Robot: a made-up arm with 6 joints.
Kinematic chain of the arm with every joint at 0, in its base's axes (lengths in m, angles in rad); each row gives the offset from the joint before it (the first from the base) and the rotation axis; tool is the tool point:
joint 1: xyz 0 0 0.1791 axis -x
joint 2: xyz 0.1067 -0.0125 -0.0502 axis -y
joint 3: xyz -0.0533 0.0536 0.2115 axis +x
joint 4: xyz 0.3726 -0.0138 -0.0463 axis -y
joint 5: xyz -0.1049 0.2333 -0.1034 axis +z
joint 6: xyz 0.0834 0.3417 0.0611 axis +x
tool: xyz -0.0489 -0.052 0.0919
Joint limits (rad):
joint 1: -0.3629..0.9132
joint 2: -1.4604..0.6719
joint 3: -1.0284..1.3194
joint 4: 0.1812..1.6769
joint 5: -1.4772..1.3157
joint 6: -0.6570..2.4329
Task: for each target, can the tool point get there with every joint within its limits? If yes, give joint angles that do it. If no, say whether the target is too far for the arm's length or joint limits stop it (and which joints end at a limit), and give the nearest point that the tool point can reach.
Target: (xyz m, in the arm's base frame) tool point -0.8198 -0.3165 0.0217
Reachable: no: joint limits stop it (at a limit: joint 1, joint 2, joint 3, joint 6) | nearest point -0.2734 -0.2850 -0.0255 | short by 0.549 m
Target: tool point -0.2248 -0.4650 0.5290
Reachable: no: joint limits stop it (at a limit: joint 1, joint 2, joint 3, joint 4, joint 6) | nearest point -0.0408 -0.2533 0.6246 | short by 0.296 m
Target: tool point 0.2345 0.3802 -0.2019
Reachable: yes | joints 0.6265 -0.2682 -0.1508 0.7324 0.4167 -0.2056
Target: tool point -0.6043 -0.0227 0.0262
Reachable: no: joint limits stop it (at a limit: joint 2, joint 3, joint 6) | nearest point -0.2621 -0.0345 -0.0531 | short by 0.351 m
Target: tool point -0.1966 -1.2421 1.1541
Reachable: no: too far | nearest point 0.0183 -0.2671 0.7950 | short by 1.061 m
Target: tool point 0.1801 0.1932 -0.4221
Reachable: yes | joints 0.5827 -1.2916 0.0226 1.3909 0.5063 1.3045
